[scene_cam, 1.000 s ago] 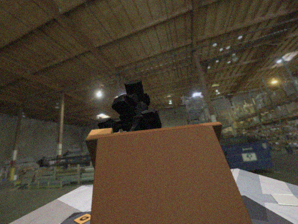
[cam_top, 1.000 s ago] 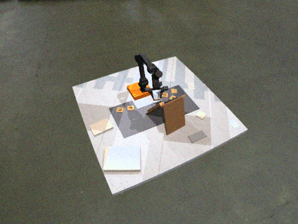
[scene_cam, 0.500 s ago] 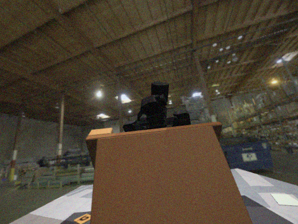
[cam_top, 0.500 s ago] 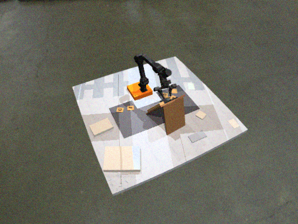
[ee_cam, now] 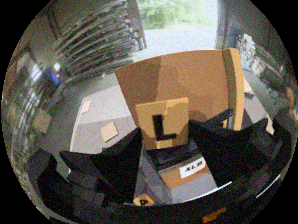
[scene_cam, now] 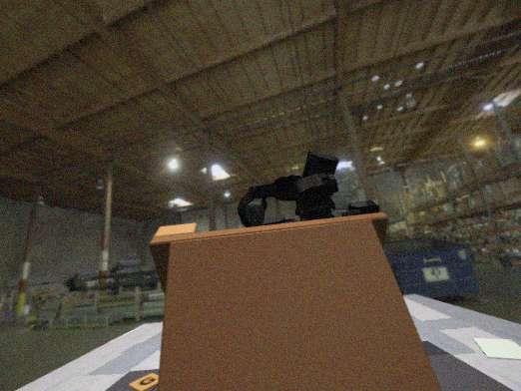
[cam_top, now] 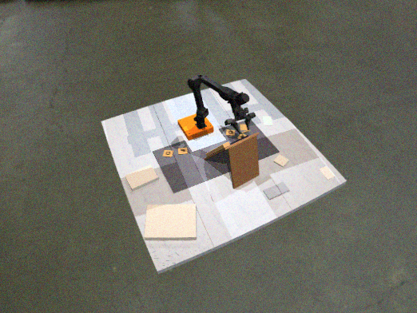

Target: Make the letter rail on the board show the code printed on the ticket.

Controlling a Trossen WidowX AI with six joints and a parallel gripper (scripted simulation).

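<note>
Now: the white ticket 70 mm behind my gripper tip, 60 mm to the right of it and 160 mm below it. Round my gripper tip: dark mat: 170 mm behind, 120 mm to the right, 240 mm below; grey plate: 320 mm ahead, 50 mm to the left, 240 mm below.
</note>
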